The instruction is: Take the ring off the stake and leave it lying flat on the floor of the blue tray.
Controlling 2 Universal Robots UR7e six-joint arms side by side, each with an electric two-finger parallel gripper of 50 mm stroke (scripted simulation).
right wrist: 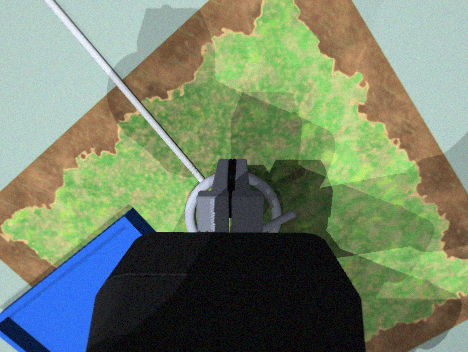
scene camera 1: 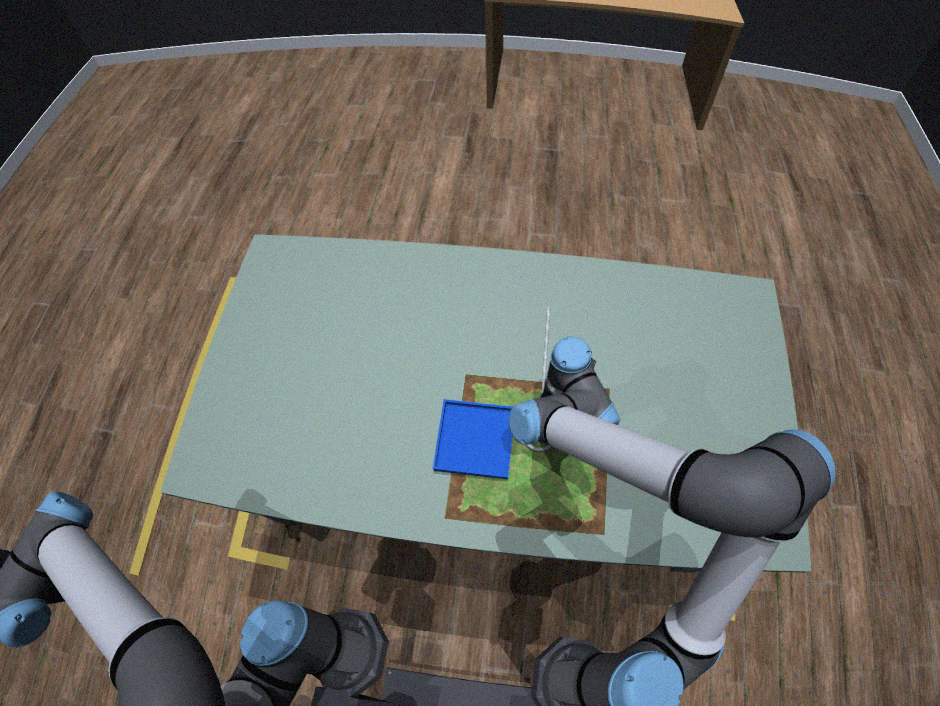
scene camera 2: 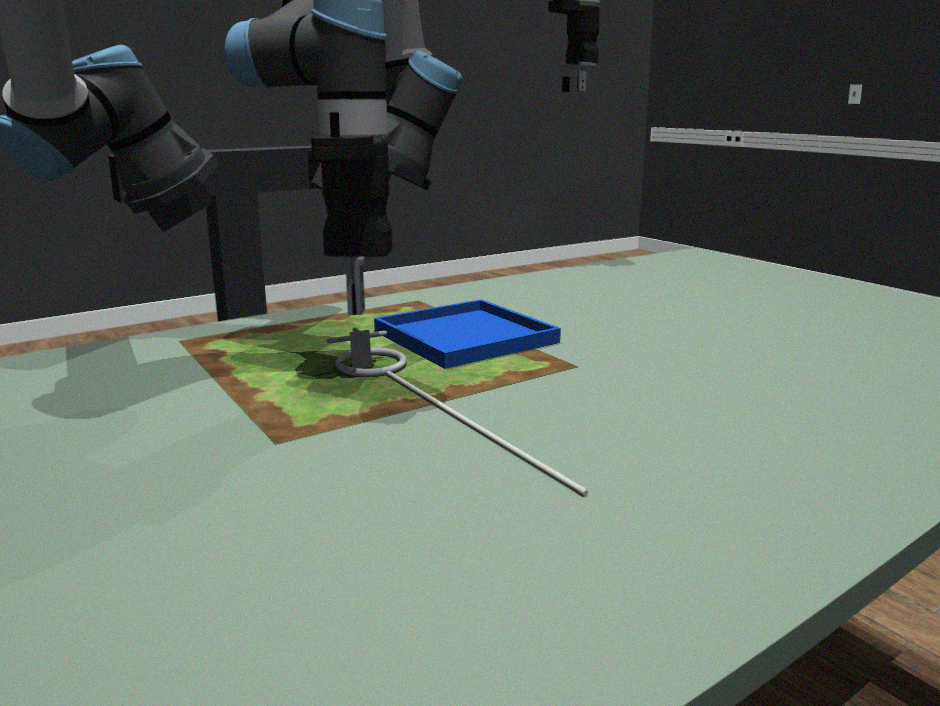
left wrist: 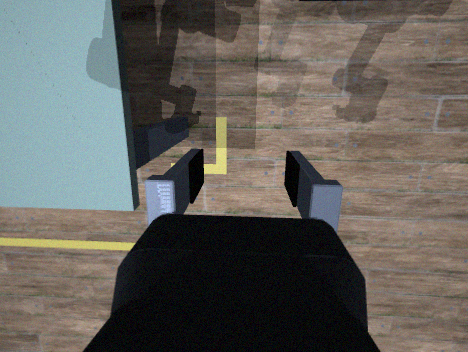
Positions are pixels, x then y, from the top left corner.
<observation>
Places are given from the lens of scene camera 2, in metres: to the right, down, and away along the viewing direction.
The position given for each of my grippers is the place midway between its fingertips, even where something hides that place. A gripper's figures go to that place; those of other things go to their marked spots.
my left gripper (scene camera 2: 573, 91): 0.24, -0.62, 1.68
my right gripper (scene camera 2: 356, 312): -0.13, -0.05, 0.83
blue tray (scene camera 2: 452, 335): -0.03, -0.03, 1.02
grey ring (scene camera 2: 343, 357): -0.16, 0.01, 0.92
</observation>
